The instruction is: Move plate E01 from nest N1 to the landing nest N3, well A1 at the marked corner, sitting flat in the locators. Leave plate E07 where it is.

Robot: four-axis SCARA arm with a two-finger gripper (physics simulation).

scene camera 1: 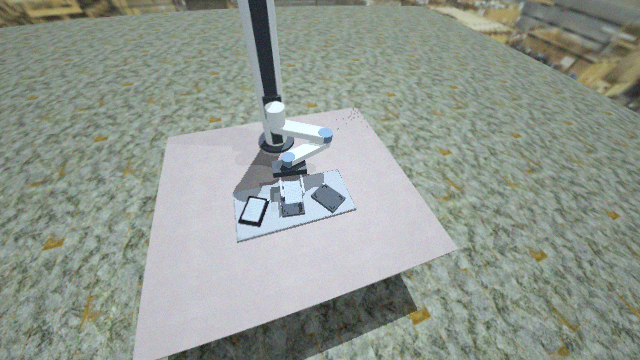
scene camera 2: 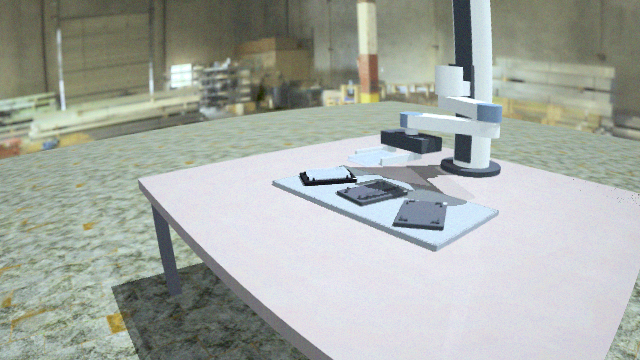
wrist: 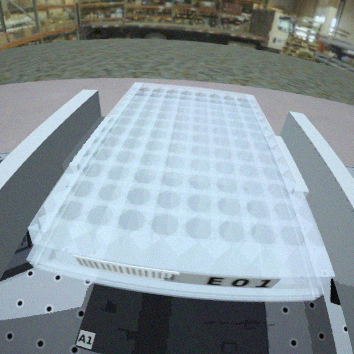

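Observation:
My gripper (scene camera 1: 292, 191) (scene camera 2: 370, 156) (wrist: 191, 113) is shut on plate E01 (scene camera 1: 292, 193) (scene camera 2: 369, 159) (wrist: 175, 175), a clear well plate whose E01 label faces the wrist camera. The plate looks level and hangs above the board, apart from the nests. The dark middle nest (scene camera 1: 293, 211) (scene camera 2: 365, 194) (wrist: 200, 320) lies below it, roughly parallel in the wrist view, with a white A1 tag (wrist: 85, 339) at its near left. The plate hides part of this nest. The right nest (scene camera 1: 328, 197) (scene camera 2: 421, 215) is empty. Nest numbers cannot be read.
Another plate (scene camera 1: 254, 210) (scene camera 2: 327, 174), whose label cannot be read, sits in a black-rimmed nest at the left in scene camera 1. All three nests are on a pale board (scene camera 1: 270, 230) (scene camera 2: 450, 239) on the pink table (scene camera 1: 200, 290) (scene camera 2: 500, 300). The arm's column (scene camera 1: 270, 75) (scene camera 2: 482, 60) stands behind.

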